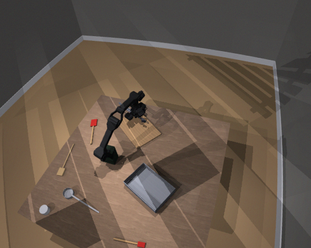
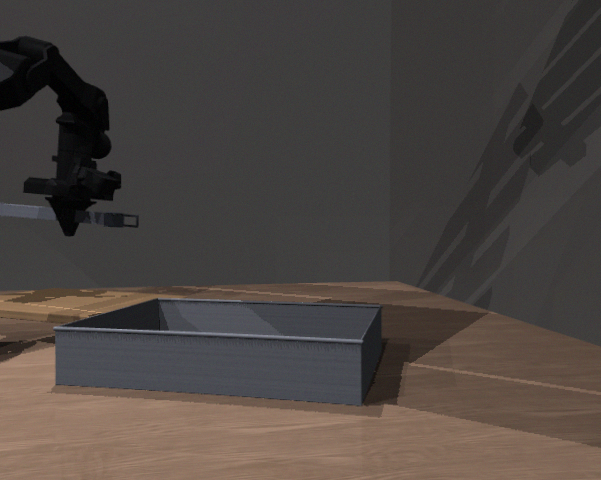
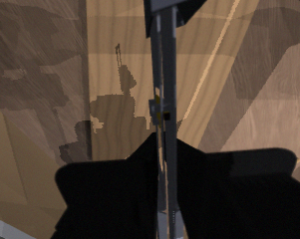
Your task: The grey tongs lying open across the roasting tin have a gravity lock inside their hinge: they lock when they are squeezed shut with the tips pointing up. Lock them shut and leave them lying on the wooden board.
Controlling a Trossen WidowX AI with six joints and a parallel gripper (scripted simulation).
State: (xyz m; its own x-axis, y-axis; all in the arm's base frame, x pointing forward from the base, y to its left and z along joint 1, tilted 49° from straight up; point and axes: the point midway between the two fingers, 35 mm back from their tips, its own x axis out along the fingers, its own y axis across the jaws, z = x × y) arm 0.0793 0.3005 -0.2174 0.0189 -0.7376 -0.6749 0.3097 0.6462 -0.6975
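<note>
Now: the wooden board 130 mm below my gripper tip. The rest, counted from my gripper tip: roasting tin 310 mm ahead, 470 mm to the right, 110 mm below; then red spatula 380 mm behind, 150 mm to the right, 130 mm below.
</note>
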